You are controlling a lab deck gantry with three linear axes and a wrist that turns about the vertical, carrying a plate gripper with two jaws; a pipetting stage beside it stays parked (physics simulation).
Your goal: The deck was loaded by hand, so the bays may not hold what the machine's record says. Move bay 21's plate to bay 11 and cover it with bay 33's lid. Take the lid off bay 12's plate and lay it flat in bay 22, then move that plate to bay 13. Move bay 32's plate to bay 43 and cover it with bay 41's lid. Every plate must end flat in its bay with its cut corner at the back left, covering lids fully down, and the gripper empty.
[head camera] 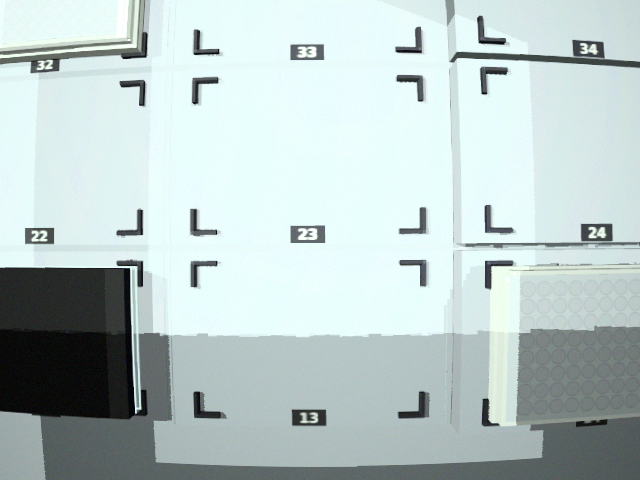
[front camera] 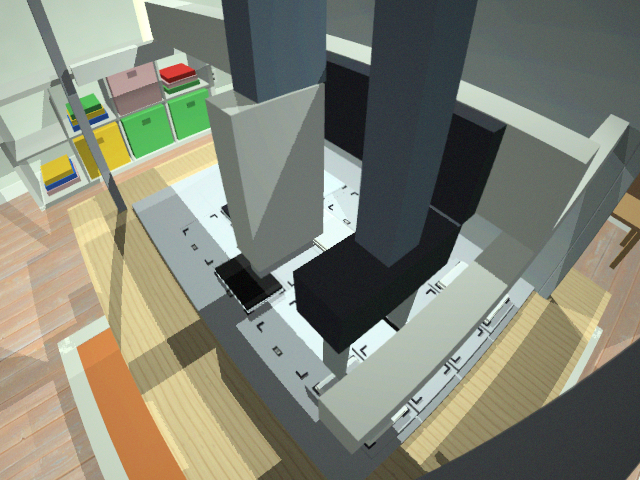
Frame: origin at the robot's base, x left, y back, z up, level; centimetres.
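Where they show: gripper, between the fingertips: [front camera: 364, 346]; robot's base, origin of its link: [front camera: 184, 231].
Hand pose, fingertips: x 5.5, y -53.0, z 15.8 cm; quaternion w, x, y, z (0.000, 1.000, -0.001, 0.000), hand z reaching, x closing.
Each offset is from my fingertips to the top centre of the thing. "*": to the spot under its first point.
My gripper [front camera: 368, 352] is open and empty. Its jaws hang above the deck, near the pale plate @[dz -13.0, dx -1.2, dy -2.6 cm] [front camera: 325, 383] [head camera: 578, 346] in bay 14. A black-topped plate @[dz -14.2, dx -1.2, dy +30.2 cm] [front camera: 247, 285] [head camera: 56, 343] sits in bay 12, a thin clear rim showing at its right edge. A pale plate @[dz -14.4, dx +20.2, dy +30.2 cm] [front camera: 336, 230] [head camera: 62, 23] sits in bay 32, partly seen. Bay 21's dark plate @[dz -14.2, dx +9.5, dy +46.6 cm] [front camera: 225, 210] is mostly hidden by the grey block in the front view. In the head view, bay 13 @[* dz -15.8, dx -2.4, dy +13.7 cm] [head camera: 310, 361] is bare, and no lid shows on the visible part of bay 33 @[* dz -15.8, dx +17.4, dy +13.8 cm] [head camera: 307, 23]. Bay 11 and bay 41 do not show in the head view.
The parked pipetting stage, a large grey block [front camera: 279, 180], hangs left of my gripper and overlaps bay 12's plate in the front view. A pale plate @[* dz -12.9, dx +30.0, dy +2.7 cm] [front camera: 452, 275] stands at the right of the deck. A grey beam [front camera: 413, 356] crosses before the deck's right side.
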